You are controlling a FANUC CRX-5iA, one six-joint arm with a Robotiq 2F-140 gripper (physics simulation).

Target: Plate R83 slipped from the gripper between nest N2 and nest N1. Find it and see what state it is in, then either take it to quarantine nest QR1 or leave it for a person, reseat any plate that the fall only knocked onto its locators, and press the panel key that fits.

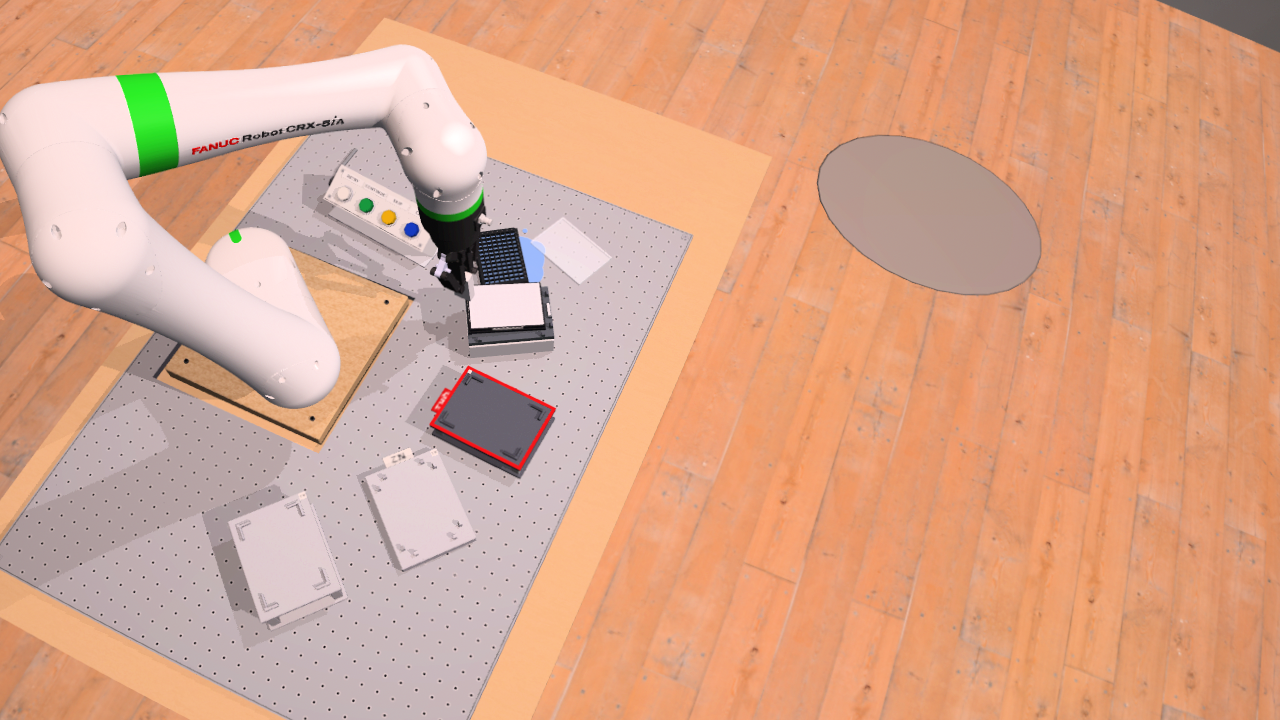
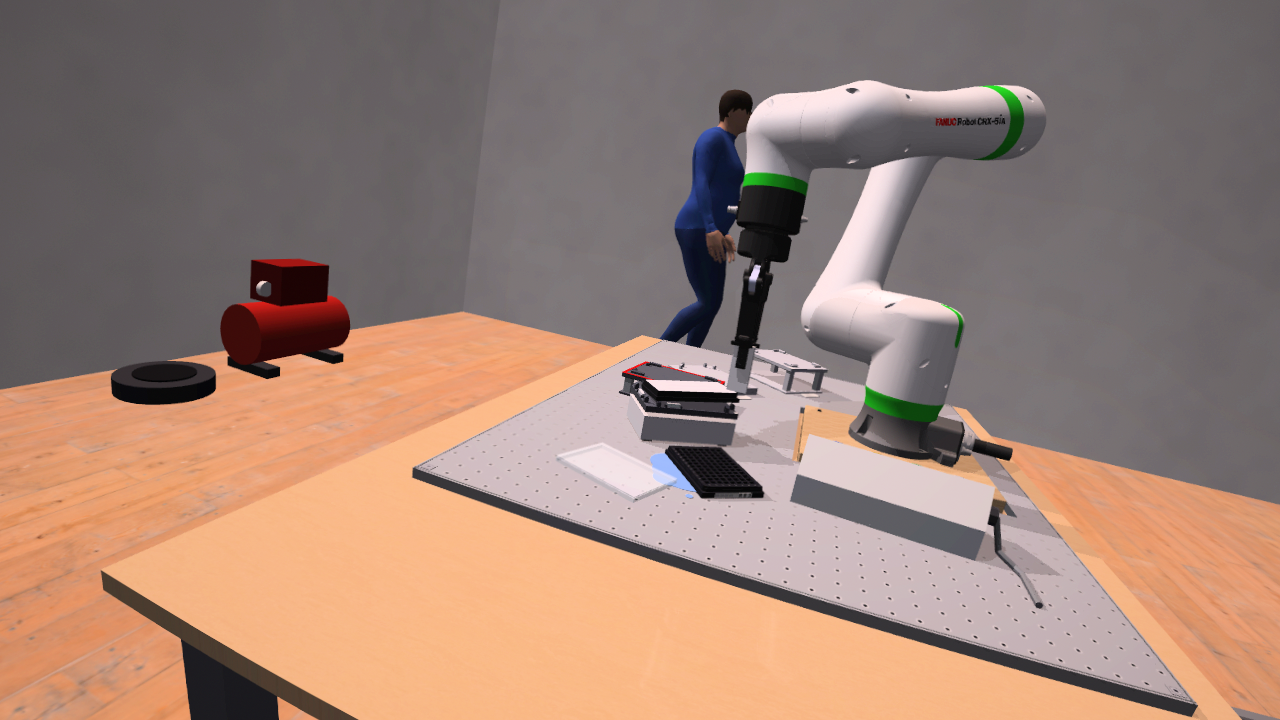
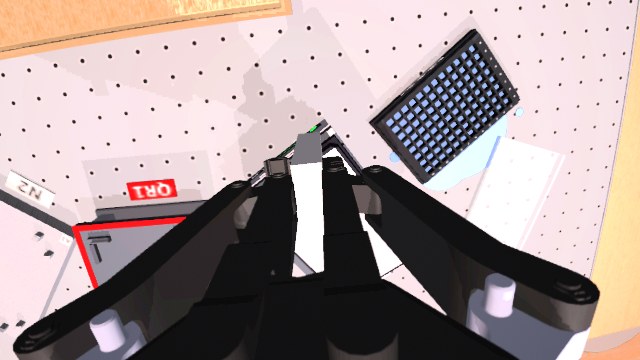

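Seen in the pictures: gripper, fingertip midpoint: [image 1: 464, 294] [image 2: 736, 390] [image 3: 311, 153]; arm's base, link origin: [image 2: 891, 442].
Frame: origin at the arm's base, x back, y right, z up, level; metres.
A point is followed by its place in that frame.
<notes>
A black well plate [image 1: 503, 256] @(x -0.208, y -0.355, z -0.001 m) [image 2: 714, 471] @(x -0.196, y -0.368, z -0.001 m) [image 3: 445, 106] @(x -0.199, y -0.344, z -0.001 m) lies wells up on the table, its label unreadable. Blue liquid [image 1: 535, 257] @(x -0.252, y -0.394, z -0.013 m) [image 2: 665, 471] [image 3: 481, 156] @(x -0.249, y -0.399, z -0.014 m) is pooled beside it. A clear lid [image 1: 577, 249] @(x -0.307, y -0.449, z -0.007 m) [image 2: 608, 469] @(x -0.300, y -0.456, z -0.007 m) [image 3: 520, 185] @(x -0.278, y -0.449, z -0.007 m) lies apart. A white-topped plate [image 1: 505, 304] @(x -0.296, y -0.241, z 0.063 m) [image 2: 691, 387] @(x -0.291, y -0.249, z 0.064 m) sits on a boxy nest unit [image 1: 511, 347] @(x -0.335, y -0.202, z 0.014 m) [image 2: 683, 425] @(x -0.279, y -0.285, z 0.015 m); its seating is unclear. My gripper [image 1: 465, 284] @(x -0.232, y -0.215, z 0.069 m) [image 2: 741, 371] @(x -0.232, y -0.215, z 0.069 m) [image 3: 311, 153] @(x -0.232, y -0.215, z 0.069 m) is shut and empty, close beside this plate's edge. Contact is unclear. Nest QR1 [image 1: 492, 418] @(x -0.389, y -0.073, z 0.026 m) [image 3: 120, 245] @(x -0.331, y -0.048, z 0.025 m), red-rimmed, holds no plate. Nest N2 [image 1: 418, 510] @(x -0.379, y 0.110, z 0.001 m) [image 3: 25, 270] @(x -0.377, y 0.070, z 0.001 m) holds none.
The key panel [image 1: 376, 211] @(x 0.013, y -0.277, z 0.046 m) [image 2: 895, 488] @(x 0.016, y -0.333, z 0.039 m) has white, green, yellow and blue keys. Another raised nest [image 1: 286, 557] @(x -0.278, y 0.285, z 0.043 m) [image 2: 791, 360] @(x -0.255, y 0.286, z 0.043 m) stands beyond N2. A person [image 2: 711, 183] in blue stands behind the table. A red compressor [image 2: 288, 327] and a grey disc [image 1: 929, 214] are on the floor.
</notes>
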